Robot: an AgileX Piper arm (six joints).
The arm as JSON. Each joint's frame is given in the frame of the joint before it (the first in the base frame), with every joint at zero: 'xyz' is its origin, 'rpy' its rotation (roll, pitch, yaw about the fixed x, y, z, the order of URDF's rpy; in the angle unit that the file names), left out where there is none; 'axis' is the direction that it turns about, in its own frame. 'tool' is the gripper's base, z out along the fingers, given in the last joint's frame.
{
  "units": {
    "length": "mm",
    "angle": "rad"
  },
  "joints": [
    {
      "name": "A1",
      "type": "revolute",
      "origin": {
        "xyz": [
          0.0,
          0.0,
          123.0
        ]
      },
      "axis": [
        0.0,
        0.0,
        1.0
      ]
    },
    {
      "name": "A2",
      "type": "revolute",
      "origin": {
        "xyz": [
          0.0,
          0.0,
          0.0
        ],
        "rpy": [
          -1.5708,
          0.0,
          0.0
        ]
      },
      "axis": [
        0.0,
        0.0,
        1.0
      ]
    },
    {
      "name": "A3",
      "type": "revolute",
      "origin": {
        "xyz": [
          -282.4,
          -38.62,
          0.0
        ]
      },
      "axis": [
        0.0,
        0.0,
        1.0
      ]
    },
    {
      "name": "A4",
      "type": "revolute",
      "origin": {
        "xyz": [
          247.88,
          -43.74,
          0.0
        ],
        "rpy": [
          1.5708,
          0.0,
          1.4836
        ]
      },
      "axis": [
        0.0,
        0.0,
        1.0
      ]
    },
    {
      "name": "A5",
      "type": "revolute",
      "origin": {
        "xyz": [
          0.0,
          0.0,
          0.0
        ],
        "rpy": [
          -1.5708,
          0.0,
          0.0
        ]
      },
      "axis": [
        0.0,
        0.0,
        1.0
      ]
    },
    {
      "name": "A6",
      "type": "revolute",
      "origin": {
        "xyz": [
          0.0,
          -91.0,
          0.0
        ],
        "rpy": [
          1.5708,
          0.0,
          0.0
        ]
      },
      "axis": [
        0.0,
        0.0,
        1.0
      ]
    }
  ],
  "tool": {
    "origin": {
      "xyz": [
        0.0,
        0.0,
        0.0
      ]
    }
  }
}
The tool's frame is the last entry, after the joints.
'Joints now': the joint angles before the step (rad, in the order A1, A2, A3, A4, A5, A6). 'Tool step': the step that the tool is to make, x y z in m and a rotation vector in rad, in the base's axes. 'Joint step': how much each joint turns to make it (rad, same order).
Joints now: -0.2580, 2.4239, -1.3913, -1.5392, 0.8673, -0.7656
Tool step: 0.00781, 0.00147, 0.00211, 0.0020, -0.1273, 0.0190
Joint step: 0.0027, 0.0000, 0.0000, -0.1018, -0.0351, 0.1643
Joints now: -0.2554, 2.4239, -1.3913, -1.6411, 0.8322, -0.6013
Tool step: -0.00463, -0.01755, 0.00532, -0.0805, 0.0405, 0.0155
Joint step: -0.0369, 0.0000, 0.0000, -0.0754, 0.0389, -0.0286
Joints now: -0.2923, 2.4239, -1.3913, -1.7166, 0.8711, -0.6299
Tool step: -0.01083, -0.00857, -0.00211, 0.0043, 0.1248, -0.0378
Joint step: -0.0211, -0.0008, 0.0000, 0.0963, 0.0247, -0.1607
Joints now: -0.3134, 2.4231, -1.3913, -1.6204, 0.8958, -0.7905
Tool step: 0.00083, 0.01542, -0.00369, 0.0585, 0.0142, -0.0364
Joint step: 0.0342, -0.0020, -0.0012, 0.1147, -0.0002, -0.0434
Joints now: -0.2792, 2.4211, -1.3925, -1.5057, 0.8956, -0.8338
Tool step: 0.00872, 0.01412, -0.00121, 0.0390, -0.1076, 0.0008
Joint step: 0.0313, -0.0012, 0.0000, -0.0121, -0.0406, 0.1177
